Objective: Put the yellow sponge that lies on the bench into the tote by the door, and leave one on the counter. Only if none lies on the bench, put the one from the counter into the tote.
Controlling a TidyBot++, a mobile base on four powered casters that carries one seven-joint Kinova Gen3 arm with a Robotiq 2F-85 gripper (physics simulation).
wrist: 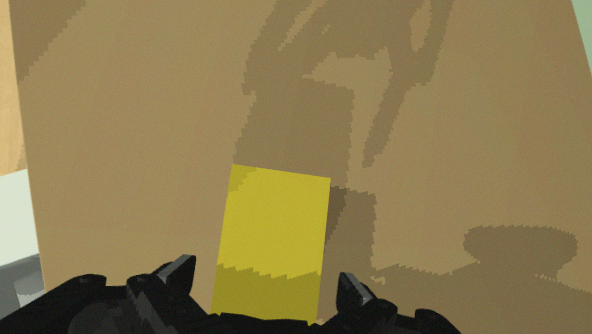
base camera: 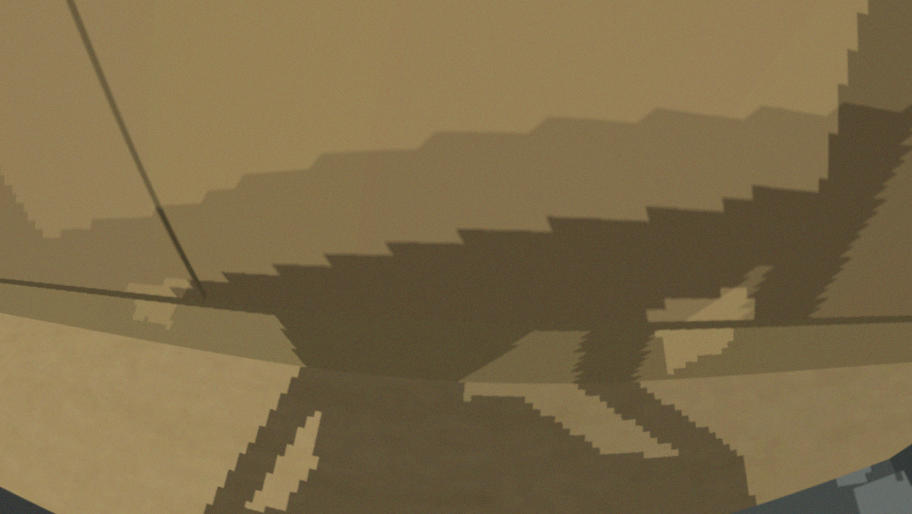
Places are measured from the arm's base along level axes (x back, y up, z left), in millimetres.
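Pixels of known places: gripper, fingertip midpoint: [wrist: 267, 280].
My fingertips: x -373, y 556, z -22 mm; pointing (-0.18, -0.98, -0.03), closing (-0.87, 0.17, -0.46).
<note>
Behind a point stands the place of what it marks.
A yellow sponge [wrist: 272, 225] @(x -387, y 559, z 7 mm) lies flat on a brown wooden surface [wrist: 125, 150] @(x -312, y 514, z 86 mm) in the wrist view, at the lower middle. My gripper [wrist: 267, 280] @(x -373, y 555, z -22 mm) is open, with one fingertip to the left of the sponge and one to the right. The fingers do not touch its sides in the view, and the sponge's near end is hidden behind the gripper's body. How high the fingertips are above the surface I cannot tell. The tote does not show in either view, and the sponge does not show in the base camera view.
In the base camera view a large brown panel [base camera: 383, 63] @(x -265, y -116, z 28 mm) fills the upper part, with wooden floor [base camera: 95, 395] @(x -303, y -396, z 381 mm) below it and dark shadows across both. In the wrist view a white and grey area shows past the surface's left edge, and pale green at the upper right.
</note>
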